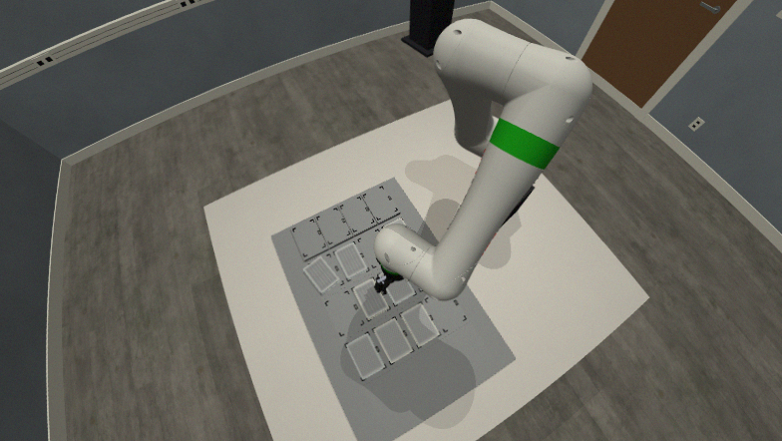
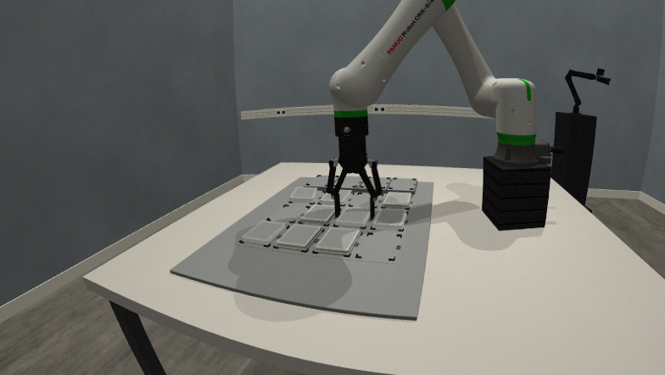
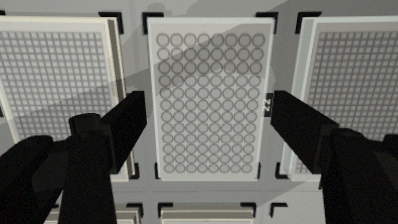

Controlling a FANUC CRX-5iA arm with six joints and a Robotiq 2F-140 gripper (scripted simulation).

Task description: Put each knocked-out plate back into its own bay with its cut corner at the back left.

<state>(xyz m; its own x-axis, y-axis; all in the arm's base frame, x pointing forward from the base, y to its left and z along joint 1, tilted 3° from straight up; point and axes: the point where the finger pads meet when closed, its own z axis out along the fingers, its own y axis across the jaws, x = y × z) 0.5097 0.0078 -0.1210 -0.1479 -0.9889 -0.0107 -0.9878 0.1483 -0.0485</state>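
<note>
My hand is 20 mm above the plate. The rest, counted from my hand: label 43: 140 mm ahead, 190 mm to the right, 30 mm below.
</note>
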